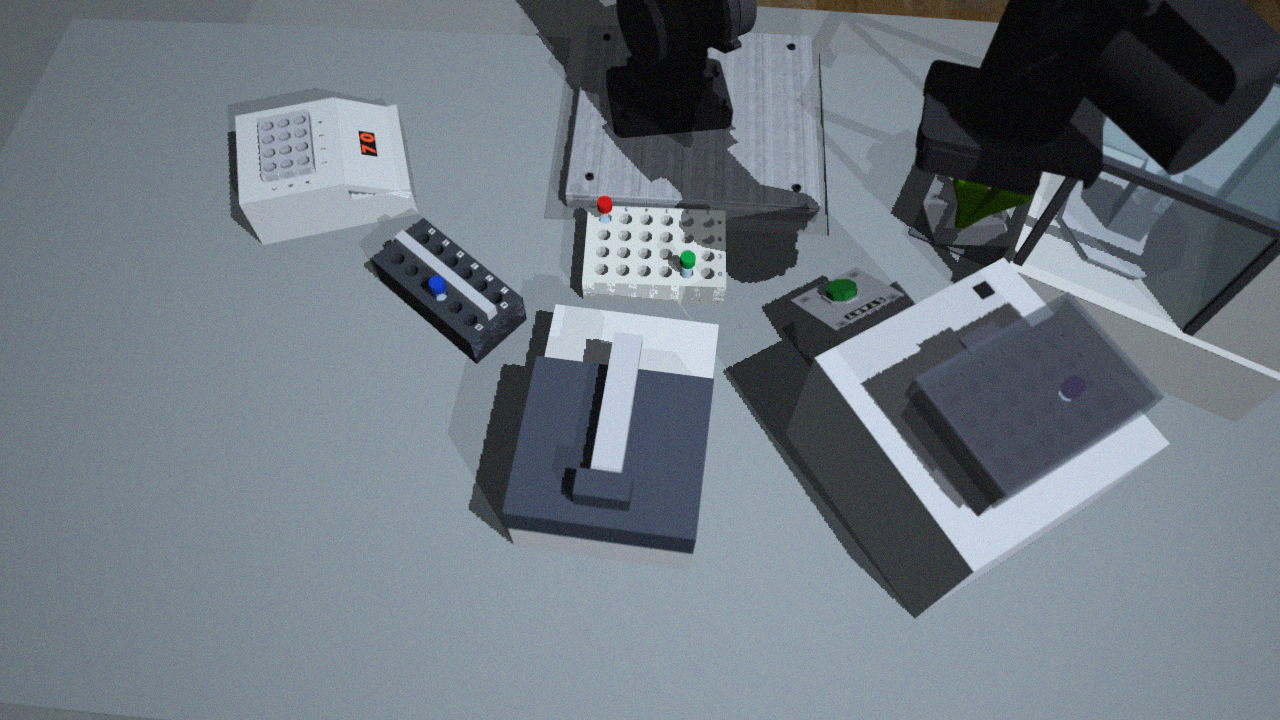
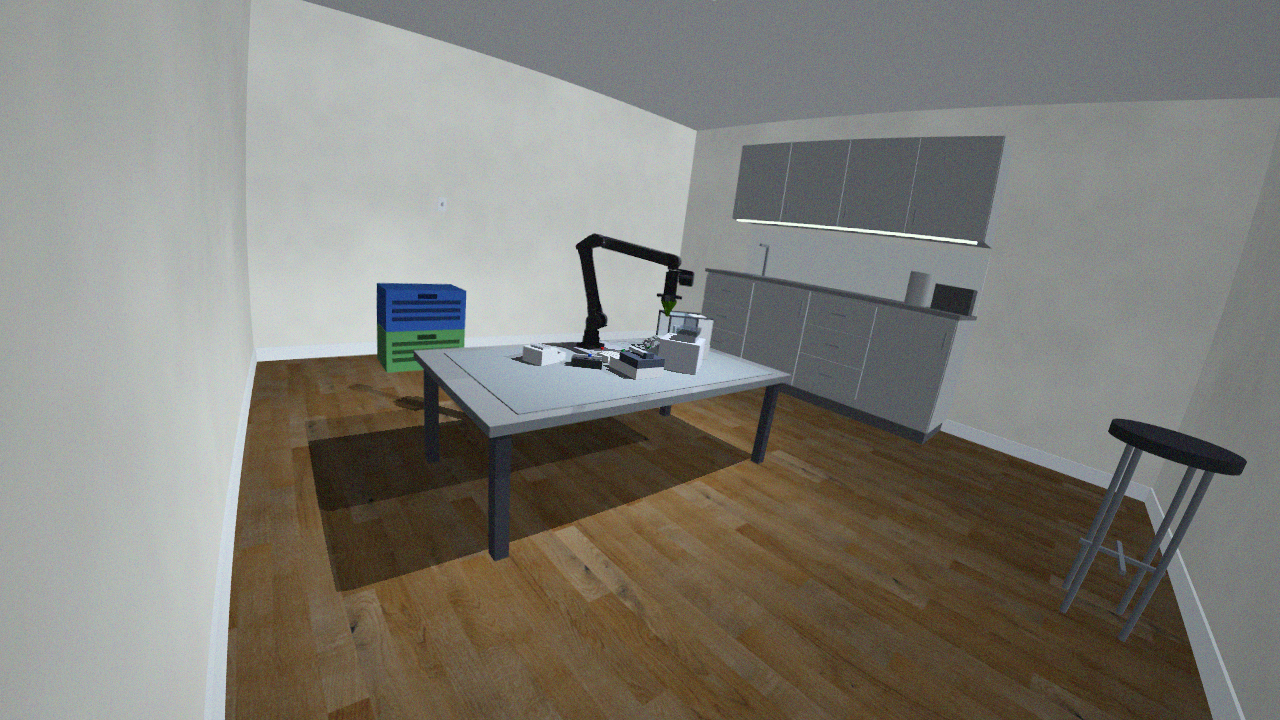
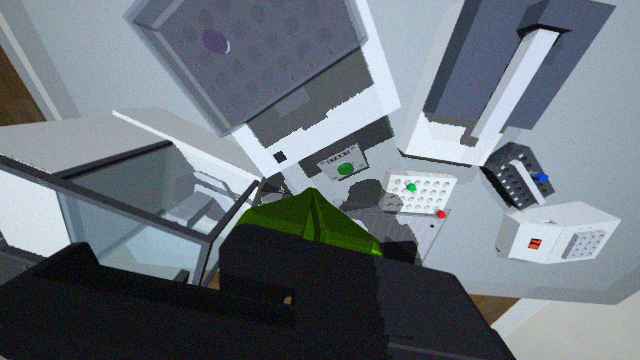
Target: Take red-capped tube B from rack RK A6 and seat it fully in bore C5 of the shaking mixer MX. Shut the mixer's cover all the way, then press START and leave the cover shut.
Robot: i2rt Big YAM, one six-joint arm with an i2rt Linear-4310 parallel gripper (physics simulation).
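Where they show: gripper, fingertip midpoint: point(image 1: 960, 221) point(image 2: 666, 316) point(image 3: 310, 194); arm's base at its link origin: point(image 1: 668, 102) point(image 2: 590, 346) point(image 3: 389, 253).
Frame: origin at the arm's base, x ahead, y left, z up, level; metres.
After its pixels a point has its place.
Note:
The red-capped tube point(image 1: 603, 203) @[x 0.152, y -0.084, z 0.039 m] point(image 3: 441, 213) @[x 0.155, y -0.080, z 0.038 m] stands in a back corner hole of the white rack point(image 1: 645, 287) @[x 0.227, y -0.055, z 0.009 m] point(image 3: 447, 181) @[x 0.214, y -0.093, z 0.015 m]. A green-capped tube point(image 1: 687, 259) @[x 0.222, y -0.018, z 0.039 m] point(image 3: 411, 186) @[x 0.224, y -0.015, z 0.039 m] stands in the same rack. The mixer point(image 1: 939, 323) @[x 0.356, y 0.144, z 0.119 m] point(image 3: 358, 111) @[x 0.373, y 0.090, z 0.120 m] sits at the right with its dark see-through cover point(image 1: 1020, 420) @[x 0.461, y 0.149, z 0.175 m] point(image 3: 268, 58) @[x 0.421, y 0.158, z 0.174 m] lying flat and shut. A purple cap point(image 1: 1072, 386) @[x 0.442, y 0.191, z 0.175 m] point(image 3: 214, 41) @[x 0.436, y 0.193, z 0.174 m] shows under the cover. The green START button point(image 1: 840, 289) @[x 0.279, y 0.101, z 0.056 m] point(image 3: 345, 168) @[x 0.280, y 0.104, z 0.057 m] sits on a small grey box beside the mixer. My gripper point(image 1: 985, 203) @[x 0.327, y 0.140, z 0.207 m] point(image 2: 666, 307) @[x 0.327, y 0.140, z 0.207 m] point(image 3: 310, 194) @[x 0.327, y 0.140, z 0.207 m] is shut and empty, high above the table behind the mixer.
A glass box point(image 1: 1190, 232) @[x 0.325, y 0.338, z 0.160 m] point(image 3: 133, 201) @[x 0.321, y 0.331, z 0.181 m] stands right beside my gripper. A dark blue device with a white bar point(image 1: 617, 420) @[x 0.386, y -0.099, z 0.083 m] point(image 3: 487, 67) @[x 0.398, y -0.073, z 0.064 m], a black rack with a blue-capped tube point(image 1: 436, 285) @[x 0.223, y -0.235, z 0.041 m] point(image 3: 540, 176) @[x 0.223, y -0.229, z 0.039 m] and a white block heater point(image 1: 313, 165) @[x 0.086, y -0.341, z 0.054 m] point(image 3: 554, 232) @[x 0.088, y -0.309, z 0.042 m] stand on the table point(image 2: 573, 393) @[x 0.428, y -0.524, z -0.015 m].

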